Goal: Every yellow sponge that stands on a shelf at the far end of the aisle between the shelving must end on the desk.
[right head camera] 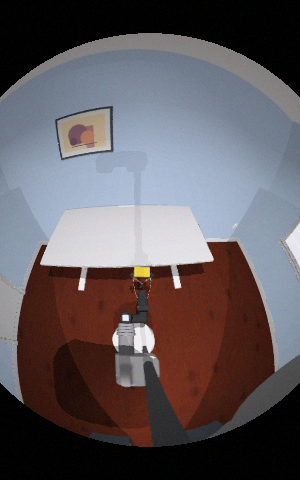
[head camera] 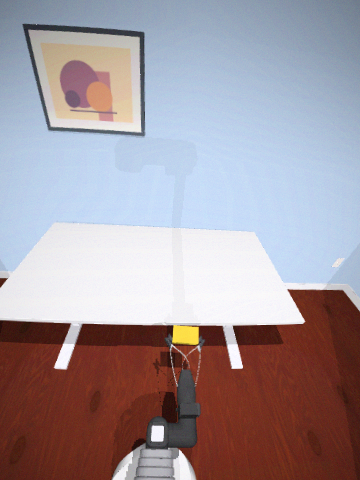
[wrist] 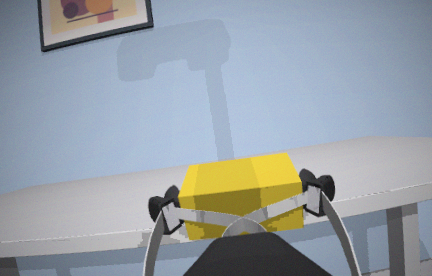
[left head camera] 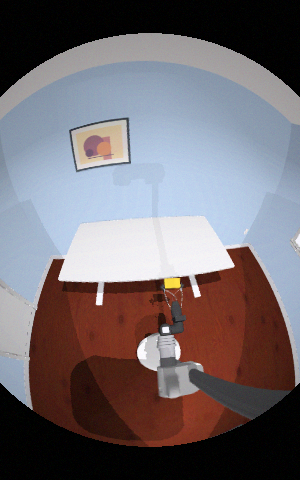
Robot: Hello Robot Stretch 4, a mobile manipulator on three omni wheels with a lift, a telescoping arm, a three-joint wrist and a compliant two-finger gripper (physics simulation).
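Pixels of known places: gripper, fingertip midpoint: (right head camera: pixel 141 271) (head camera: pixel 184 334) (wrist: pixel 240 193) (left head camera: pixel 171 282); robot's base at its link origin: (right head camera: pixel 134 338) (left head camera: pixel 157 350).
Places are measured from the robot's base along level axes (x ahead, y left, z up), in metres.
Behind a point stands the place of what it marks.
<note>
A yellow sponge (head camera: pixel 185 335) {x 0.467, y -0.086, z 0.761 m} (left head camera: pixel 172 283) {x 0.465, y -0.089, z 0.760 m} (right head camera: pixel 142 272) {x 0.464, y -0.093, z 0.760 m} (wrist: pixel 242 192) {x 0.442, y -0.088, z 0.751 m} is held between the two fingertips of my gripper (head camera: pixel 185 342) (left head camera: pixel 172 287) {x 0.479, y -0.086, z 0.741 m} (right head camera: pixel 142 275) {x 0.479, y -0.086, z 0.741 m} (wrist: pixel 240 193) {x 0.479, y -0.086, z 0.741 m}, which is shut on it. The white desk (head camera: pixel 150 275) {x 0.831, y 0.097, z 0.692 m} (left head camera: pixel 145 247) {x 0.854, y 0.076, z 0.692 m} (right head camera: pixel 125 235) {x 0.848, y 0.049, z 0.692 m} (wrist: pixel 75 210) {x 0.702, y 0.243, z 0.692 m} stands against the wall. In the head camera view the sponge shows right at the desk's front edge, to the right of its middle. In the wrist view it covers part of the front edge. Whether it touches the desk I cannot tell. The shelving does not show in the wrist view.
A framed picture (head camera: pixel 90 82) {x 1.318, y 0.459, z 1.542 m} (left head camera: pixel 101 145) {x 1.319, y 0.437, z 1.509 m} (right head camera: pixel 85 133) {x 1.319, y 0.432, z 1.515 m} (wrist: pixel 95 20) {x 1.318, y 0.447, z 1.385 m} hangs on the blue wall above the desk. The desk's two white legs (head camera: pixel 68 347) (head camera: pixel 233 347) reach forward over the dark red wooden floor (head camera: pixel 280 410) {x 0.360, y -0.792, z -0.028 m}. A shadow of the robot falls across desk and wall.
</note>
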